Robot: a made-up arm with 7 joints. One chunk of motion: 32 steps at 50 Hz.
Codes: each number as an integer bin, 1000 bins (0 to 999) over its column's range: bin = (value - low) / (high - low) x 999, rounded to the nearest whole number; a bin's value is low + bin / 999 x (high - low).
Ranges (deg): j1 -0.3..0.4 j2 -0.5..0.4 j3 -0.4..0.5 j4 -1..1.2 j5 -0.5..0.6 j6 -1.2..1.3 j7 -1..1
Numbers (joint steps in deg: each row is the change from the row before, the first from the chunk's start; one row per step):
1: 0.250 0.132 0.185 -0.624 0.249 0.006 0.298
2: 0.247 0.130 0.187 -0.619 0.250 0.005 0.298
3: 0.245 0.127 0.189 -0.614 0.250 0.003 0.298
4: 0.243 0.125 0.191 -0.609 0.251 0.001 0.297
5: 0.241 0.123 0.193 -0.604 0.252 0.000 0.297
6: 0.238 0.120 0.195 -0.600 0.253 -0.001 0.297
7: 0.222 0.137 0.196 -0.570 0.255 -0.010 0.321
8: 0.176 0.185 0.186 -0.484 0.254 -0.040 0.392
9: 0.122 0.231 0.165 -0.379 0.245 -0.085 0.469
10: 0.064 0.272 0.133 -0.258 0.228 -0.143 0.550
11: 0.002 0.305 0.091 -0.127 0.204 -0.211 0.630
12: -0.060 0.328 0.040 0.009 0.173 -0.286 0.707
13: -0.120 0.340 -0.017 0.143 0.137 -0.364 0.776
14: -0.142 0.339 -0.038 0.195 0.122 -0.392 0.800
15: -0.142 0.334 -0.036 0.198 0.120 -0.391 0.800
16: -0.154 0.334 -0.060 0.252 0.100 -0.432 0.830
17: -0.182 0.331 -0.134 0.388 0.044 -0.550 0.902
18: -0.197 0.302 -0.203 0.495 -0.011 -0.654 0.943
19: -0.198 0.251 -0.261 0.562 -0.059 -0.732 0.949
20: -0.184 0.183 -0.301 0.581 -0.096 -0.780 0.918
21: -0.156 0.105 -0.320 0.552 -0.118 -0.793 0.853
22: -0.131 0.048 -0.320 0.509 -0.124 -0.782 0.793
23: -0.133 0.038 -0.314 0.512 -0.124 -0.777 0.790
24: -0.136 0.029 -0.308 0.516 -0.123 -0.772 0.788
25: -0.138 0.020 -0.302 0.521 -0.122 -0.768 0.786
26: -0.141 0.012 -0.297 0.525 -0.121 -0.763 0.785
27: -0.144 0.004 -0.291 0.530 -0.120 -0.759 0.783
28: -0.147 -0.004 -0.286 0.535 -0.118 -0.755 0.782
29: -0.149 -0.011 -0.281 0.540 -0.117 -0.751 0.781
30: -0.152 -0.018 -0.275 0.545 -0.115 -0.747 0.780
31: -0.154 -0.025 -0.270 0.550 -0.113 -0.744 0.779
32: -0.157 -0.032 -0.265 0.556 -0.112 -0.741 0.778
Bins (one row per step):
1: 785 702 649 171 680 482 648
2: 781 699 652 173 681 482 648
3: 778 696 654 175 681 481 648
4: 775 694 656 178 682 480 648
5: 772 692 658 180 683 480 648
6: 768 688 660 182 684 479 648
7: 745 707 662 195 686 476 660
8: 679 760 650 234 685 464 695
9: 602 811 627 282 677 446 734
10: 519 857 592 337 661 422 774
11: 431 894 545 396 639 395 814
12: 343 919 488 458 611 365 853
13: 257 932 425 519 579 334 887
14: 225 931 402 543 565 323 899
15: 225 926 404 544 563 323 899
16: 208 926 377 569 545 307 914
17: 168 922 295 630 494 260 950
18: 147 890 219 679 444 218 971
19: 146 834 154 709 401 187 974
20: 166 758 110 718 367 168 958
21: 206 672 89 705 347 163 926
22: 241 608 89 685 341 167 896
23: 238 597 95 687 341 169 894
24: 234 587 102 688 342 171 893
25: 231 577 109 691 343 173 892
26: 227 568 114 692 344 175 892
27: 223 559 121 695 345 176 891
28: 218 551 127 697 347 178 890
29: 215 543 132 699 348 179 890
30: 211 535 139 702 350 181 889
31: 208 527 144 704 351 182 889
32: 204 519 150 707 352 183 888

